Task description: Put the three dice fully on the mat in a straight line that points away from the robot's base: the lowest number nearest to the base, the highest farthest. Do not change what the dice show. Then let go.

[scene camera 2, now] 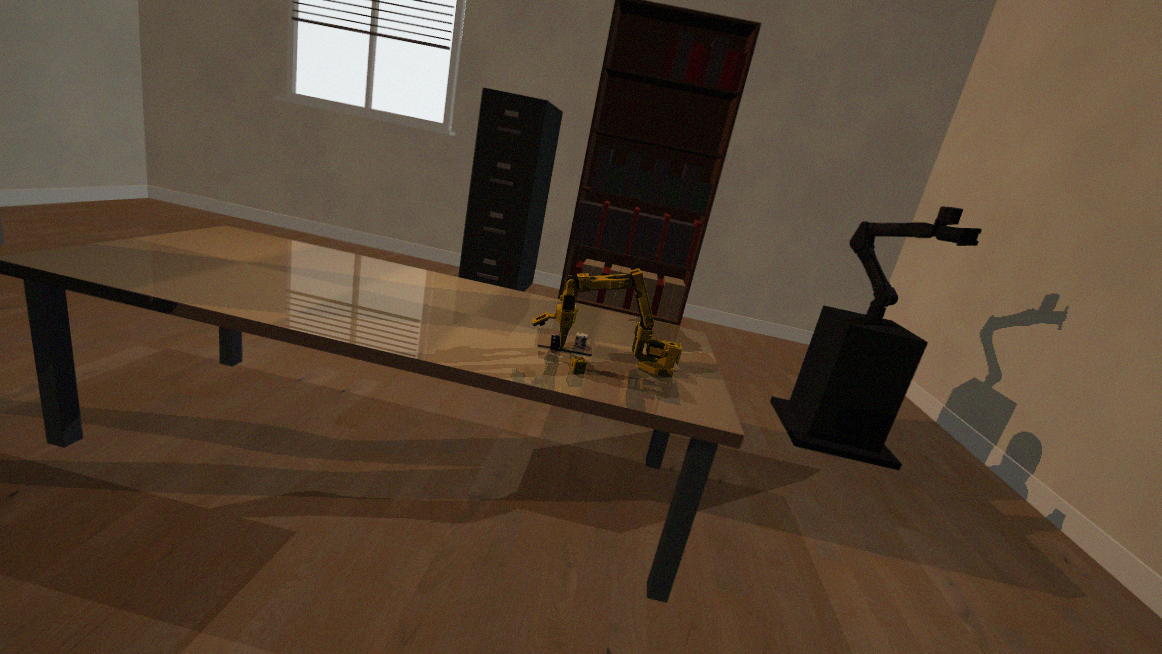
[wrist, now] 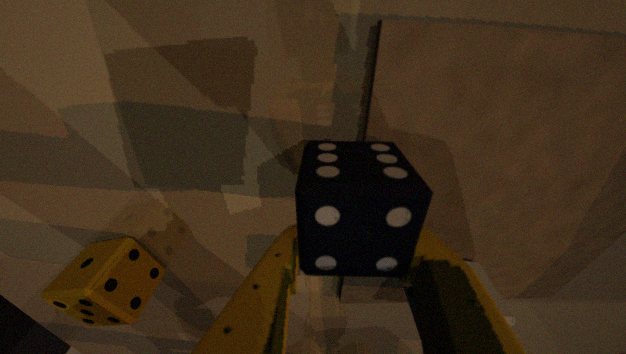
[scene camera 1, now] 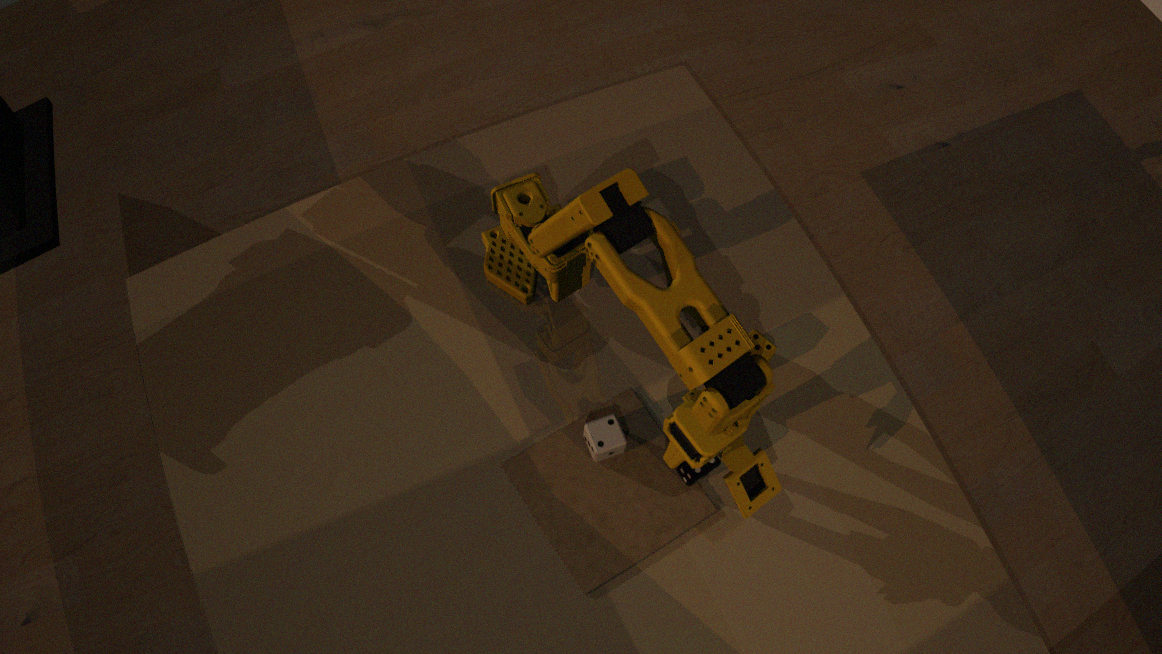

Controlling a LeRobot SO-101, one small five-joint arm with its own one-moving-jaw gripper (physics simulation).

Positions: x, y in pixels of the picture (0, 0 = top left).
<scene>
A black die [wrist: 360, 206] is 0.05 m from the lens. A brown mat [wrist: 510, 128] is 0.09 m from the lens. The marked spots on the black die and the brown mat are 0.06 m apart.
</scene>
